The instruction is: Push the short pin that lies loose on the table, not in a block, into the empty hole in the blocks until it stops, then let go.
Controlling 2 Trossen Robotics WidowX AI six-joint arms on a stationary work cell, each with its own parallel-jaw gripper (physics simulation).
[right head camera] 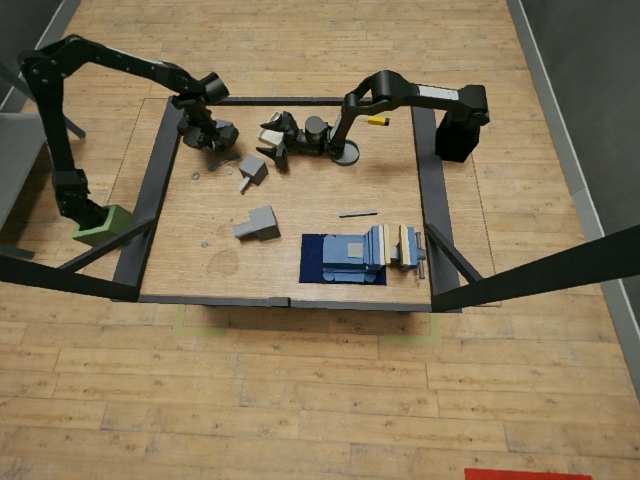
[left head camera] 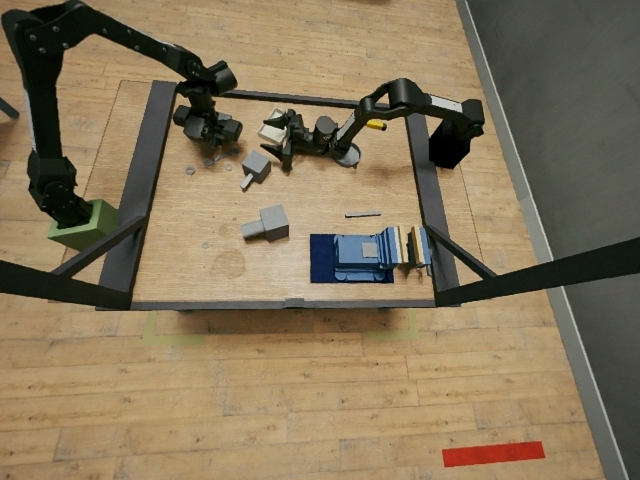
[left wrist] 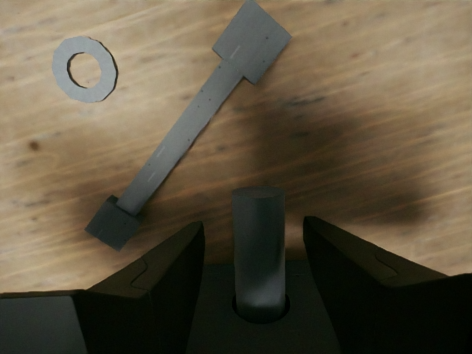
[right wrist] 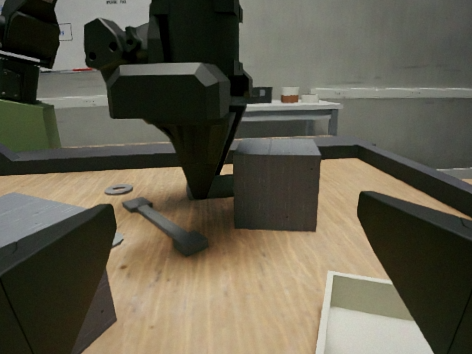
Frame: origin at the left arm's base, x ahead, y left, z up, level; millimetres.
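Seen in the pictures: left gripper, fingertip midpoint: (right head camera: 218, 149) (left head camera: 215, 143) (left wrist: 253, 229) (right wrist: 206, 189); right gripper, fingertip midpoint: (right head camera: 258, 137) (left head camera: 261, 133) (right wrist: 238, 209); left arm's base, link origin: (right head camera: 94, 220) (left head camera: 76, 216) (right wrist: 16, 100); right arm's base, link origin: (right head camera: 463, 125) (left head camera: 456, 135).
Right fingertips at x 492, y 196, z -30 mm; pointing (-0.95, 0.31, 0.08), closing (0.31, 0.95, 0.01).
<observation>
Offsets run from my right fingertips to a thing's top centre.
A short dark round pin @(dx -141, dy +45, dz -30 mm) (left wrist: 259, 240) (right wrist: 221, 186) stands out of the round hole in a grey block @(dx -120, dy +81, dz -7 mm) (right wrist: 276, 190) (left wrist: 215, 300). How deep it sits is hidden. My left gripper (left wrist: 253, 229) (right wrist: 206, 189) is open, with one finger on each side of the pin and a gap at both sides. In the head views the left gripper hides most of this block. A second grey block @(dx -39, dy -95, dz -7 mm) (left head camera: 256, 165) (right head camera: 253, 169) holds a narrow pin, and a third block @(dx -31, dy -302, dz +23 mm) (left head camera: 275, 223) (right head camera: 265, 223) holds a wider pin. My right gripper (left head camera: 263, 133) (right head camera: 260, 137) is open and empty, facing the first block.
A cream tray @(dx +66, dy +70, dz -45 mm) (left head camera: 268, 135) (right wrist: 324, 320) lies beneath the right fingers. A spanner-like bar @(dx -141, dy -16, dz -60 mm) (left wrist: 180, 137) (right wrist: 162, 224) and a washer (left wrist: 61, 67) (right wrist: 119, 189) lie near the left gripper. A blue vise (left head camera: 356, 250) and a thin grey bar @(dx +253, dy -319, dz -55 mm) (left head camera: 362, 213) are at the front right.
</observation>
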